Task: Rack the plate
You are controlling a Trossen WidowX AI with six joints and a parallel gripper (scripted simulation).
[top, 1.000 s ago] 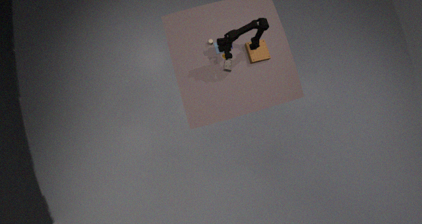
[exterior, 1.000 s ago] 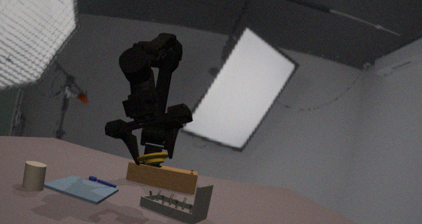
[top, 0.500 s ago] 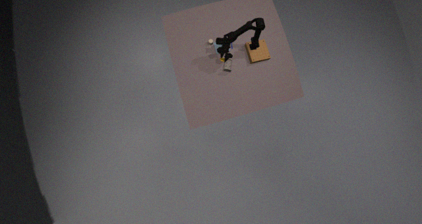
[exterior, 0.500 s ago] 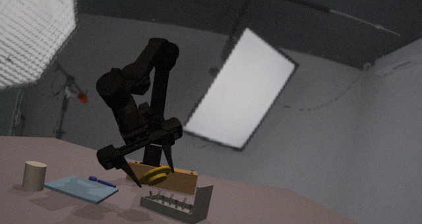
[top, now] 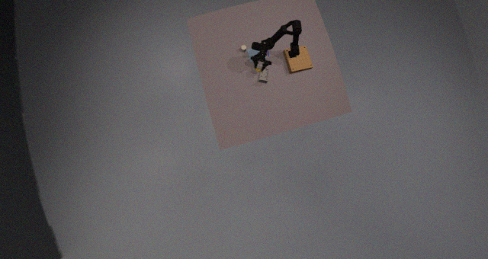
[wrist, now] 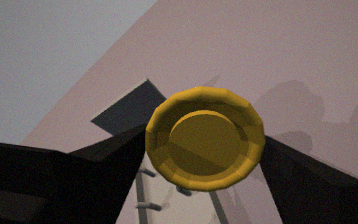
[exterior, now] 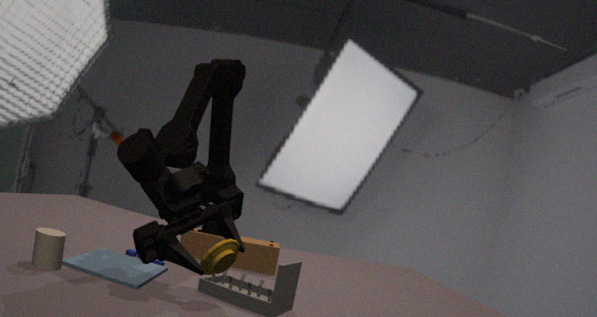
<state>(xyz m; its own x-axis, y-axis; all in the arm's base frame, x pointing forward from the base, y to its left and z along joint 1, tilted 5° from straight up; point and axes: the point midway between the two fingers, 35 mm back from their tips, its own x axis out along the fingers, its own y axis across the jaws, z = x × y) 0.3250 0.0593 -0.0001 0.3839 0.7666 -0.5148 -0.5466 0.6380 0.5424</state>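
My gripper tip is 50 mm past the grey dish rack, 40 mm to the right of it and 40 mm above it. The rest, counted from my gripper tip: plate (10 mm to the right); then beige cylinder (70 mm ahead, 240 mm to the right, 40 mm below); then blue utensil (140 mm behind, 180 mm to the right, 60 mm below).
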